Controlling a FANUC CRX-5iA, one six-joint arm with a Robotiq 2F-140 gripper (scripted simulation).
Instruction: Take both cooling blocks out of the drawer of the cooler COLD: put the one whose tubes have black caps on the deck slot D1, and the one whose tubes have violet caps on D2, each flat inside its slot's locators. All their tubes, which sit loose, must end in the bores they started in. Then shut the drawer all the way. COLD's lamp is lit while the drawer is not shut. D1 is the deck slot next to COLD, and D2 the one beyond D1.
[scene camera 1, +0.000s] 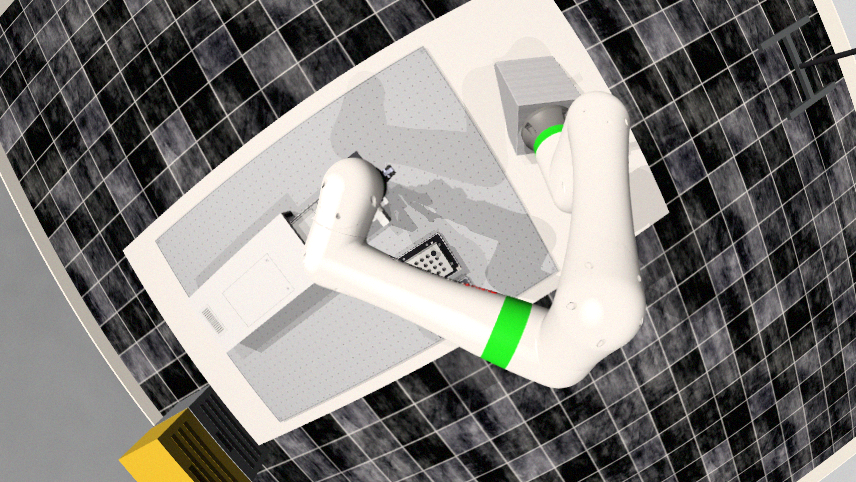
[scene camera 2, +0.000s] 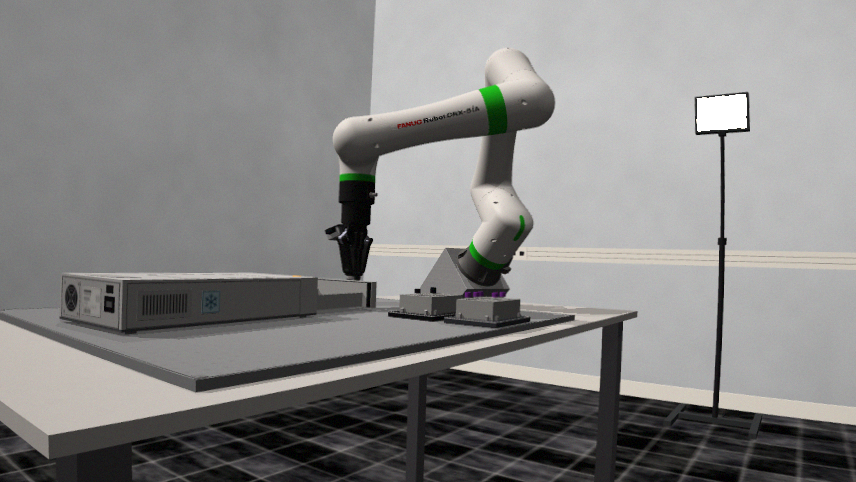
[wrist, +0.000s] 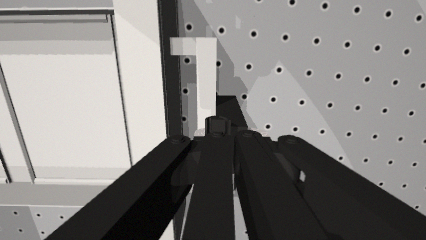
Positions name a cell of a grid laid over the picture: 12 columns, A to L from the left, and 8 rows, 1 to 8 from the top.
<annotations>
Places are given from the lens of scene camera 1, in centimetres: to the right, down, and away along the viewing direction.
cooler (scene camera 1: D5): -45, 9, 105
cooling block (scene camera 1: G5): 2, 6, 107
</annotations>
